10 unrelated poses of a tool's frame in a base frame.
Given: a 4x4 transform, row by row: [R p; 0 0 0 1], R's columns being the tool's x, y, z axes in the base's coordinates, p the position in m. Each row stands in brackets.
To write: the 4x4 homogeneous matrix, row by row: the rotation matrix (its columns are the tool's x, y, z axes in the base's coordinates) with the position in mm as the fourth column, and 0 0 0 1 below. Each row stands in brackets. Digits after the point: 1 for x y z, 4 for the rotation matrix.
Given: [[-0.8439 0.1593 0.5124 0.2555], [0.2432 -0.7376 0.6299 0.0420], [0.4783 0.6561 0.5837 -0.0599], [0 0 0 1]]
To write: [[-0.8439 0.1593 0.5124 255.5], [0.2432 -0.7376 0.6299 42.0], [0.4783 0.6561 0.5837 -59.9], [0 0 0 1]]
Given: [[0.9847 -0.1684 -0.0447 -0.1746], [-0.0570 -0.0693 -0.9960 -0.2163], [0.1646 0.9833 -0.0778 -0.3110], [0 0 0 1]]
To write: [[0.9847 -0.1684 -0.0447 -174.6], [-0.0570 -0.0693 -0.9960 -216.3], [0.1646 0.9833 -0.0778 -311.0], [0 0 0 1]]
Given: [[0.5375 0.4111 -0.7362 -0.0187], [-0.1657 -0.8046 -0.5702 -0.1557], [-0.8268 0.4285 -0.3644 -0.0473], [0 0 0 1]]
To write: [[0.5375 0.4111 -0.7362 -18.7], [-0.1657 -0.8046 -0.5702 -155.7], [-0.8268 0.4285 -0.3644 -47.3], [0 0 0 1]]
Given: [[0.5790 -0.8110 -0.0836 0.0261], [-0.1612 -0.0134 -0.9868 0.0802], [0.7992 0.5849 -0.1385 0.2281], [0 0 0 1]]
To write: [[0.5790 -0.8110 -0.0836 26.1], [-0.1612 -0.0134 -0.9868 80.2], [0.7992 0.5849 -0.1385 228.1], [0 0 0 1]]
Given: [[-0.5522 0.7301 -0.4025 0.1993], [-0.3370 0.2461 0.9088 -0.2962], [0.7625 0.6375 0.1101 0.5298], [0 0 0 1]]
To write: [[-0.5522 0.7301 -0.4025 199.3], [-0.3370 0.2461 0.9088 -296.2], [0.7625 0.6375 0.1101 529.8], [0 0 0 1]]
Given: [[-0.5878 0.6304 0.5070 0.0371], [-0.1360 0.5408 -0.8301 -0.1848], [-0.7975 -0.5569 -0.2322 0.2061], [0 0 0 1]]
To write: [[-0.5878 0.6304 0.5070 37.1], [-0.1360 0.5408 -0.8301 -184.8], [-0.7975 -0.5569 -0.2322 206.1], [0 0 0 1]]
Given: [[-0.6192 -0.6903 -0.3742 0.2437], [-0.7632 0.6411 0.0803 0.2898], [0.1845 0.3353 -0.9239 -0.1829], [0 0 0 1]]
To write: [[-0.6192 -0.6903 -0.3742 243.7], [-0.7632 0.6411 0.0803 289.8], [0.1845 0.3353 -0.9239 -182.9], [0 0 0 1]]
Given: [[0.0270 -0.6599 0.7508 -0.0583], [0.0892 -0.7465 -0.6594 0.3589], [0.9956 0.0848 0.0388 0.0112], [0 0 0 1]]
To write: [[0.0270 -0.6599 0.7508 -58.3], [0.0892 -0.7465 -0.6594 358.9], [0.9956 0.0848 0.0388 11.2], [0 0 0 1]]
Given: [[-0.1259 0.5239 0.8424 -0.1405], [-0.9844 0.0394 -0.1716 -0.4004], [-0.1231 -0.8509 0.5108 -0.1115], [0 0 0 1]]
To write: [[-0.1259 0.5239 0.8424 -140.5], [-0.9844 0.0394 -0.1716 -400.4], [-0.1231 -0.8509 0.5108 -111.5], [0 0 0 1]]
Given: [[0.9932 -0.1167 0.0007 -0.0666], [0.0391 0.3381 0.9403 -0.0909], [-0.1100 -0.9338 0.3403 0.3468], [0 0 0 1]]
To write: [[0.9932 -0.1167 0.0007 -66.6], [0.0391 0.3381 0.9403 -90.9], [-0.1100 -0.9338 0.3403 346.8], [0 0 0 1]]
